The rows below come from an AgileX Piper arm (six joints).
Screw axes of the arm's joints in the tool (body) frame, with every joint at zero. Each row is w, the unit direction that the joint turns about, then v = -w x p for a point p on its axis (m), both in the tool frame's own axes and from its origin. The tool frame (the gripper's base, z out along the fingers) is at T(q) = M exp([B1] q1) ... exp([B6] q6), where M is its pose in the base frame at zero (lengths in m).
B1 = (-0.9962, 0, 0.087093, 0.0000, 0.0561, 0.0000)
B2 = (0, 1, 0, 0.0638, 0.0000, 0.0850)
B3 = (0, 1, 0, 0.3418, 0.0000, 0.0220)
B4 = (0, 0, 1, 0.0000, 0.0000, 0.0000)
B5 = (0, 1, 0, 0.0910, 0.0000, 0.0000)
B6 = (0, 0, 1, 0.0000, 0.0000, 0.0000)
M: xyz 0.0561 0.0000 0.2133 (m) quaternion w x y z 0.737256 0 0.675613 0
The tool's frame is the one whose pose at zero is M.
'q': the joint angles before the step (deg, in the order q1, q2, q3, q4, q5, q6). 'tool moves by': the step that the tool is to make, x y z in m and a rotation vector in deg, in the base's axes. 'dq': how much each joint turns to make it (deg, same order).
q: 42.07, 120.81, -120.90, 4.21, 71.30, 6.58
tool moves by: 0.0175, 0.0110, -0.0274, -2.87, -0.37, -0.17
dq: 0.00, 5.80, -4.16, -2.38, 0.01, 0.00
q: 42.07, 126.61, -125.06, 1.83, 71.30, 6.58
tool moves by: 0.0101, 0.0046, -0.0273, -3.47, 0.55, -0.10
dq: 0.00, 3.83, -1.08, -2.22, -0.01, 0.02
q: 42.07, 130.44, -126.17, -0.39, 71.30, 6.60
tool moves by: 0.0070, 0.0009, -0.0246, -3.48, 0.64, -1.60
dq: 0.00, 2.84, 0.02, -2.69, -0.01, 1.72
